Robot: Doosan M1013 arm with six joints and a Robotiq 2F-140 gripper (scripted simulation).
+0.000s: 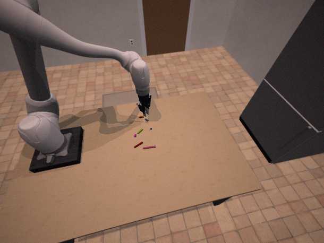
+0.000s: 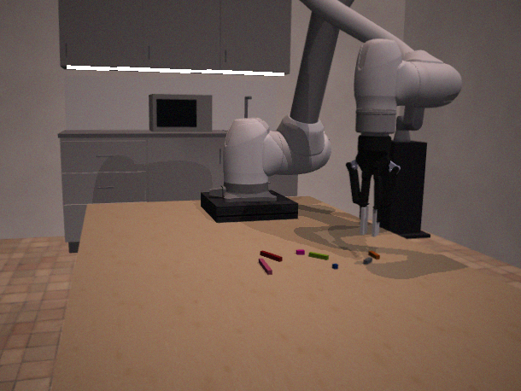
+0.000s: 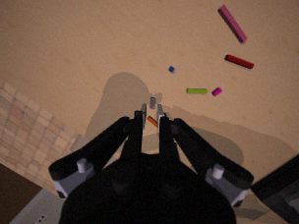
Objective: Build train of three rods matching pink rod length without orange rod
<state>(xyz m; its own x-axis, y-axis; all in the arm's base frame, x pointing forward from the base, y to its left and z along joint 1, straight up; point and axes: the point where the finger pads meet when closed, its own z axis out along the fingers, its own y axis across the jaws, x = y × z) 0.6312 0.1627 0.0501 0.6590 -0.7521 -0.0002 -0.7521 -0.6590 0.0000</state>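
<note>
Now: the grey rod 100 mm below my hand. From my hand the other things lie so: blue rod: 20 mm ahead, 90 mm to the right, 100 mm below; then lime rod: 60 mm behind, 100 mm to the right, 100 mm below; then orange rod: 40 mm behind, 40 mm to the left, 100 mm below.
</note>
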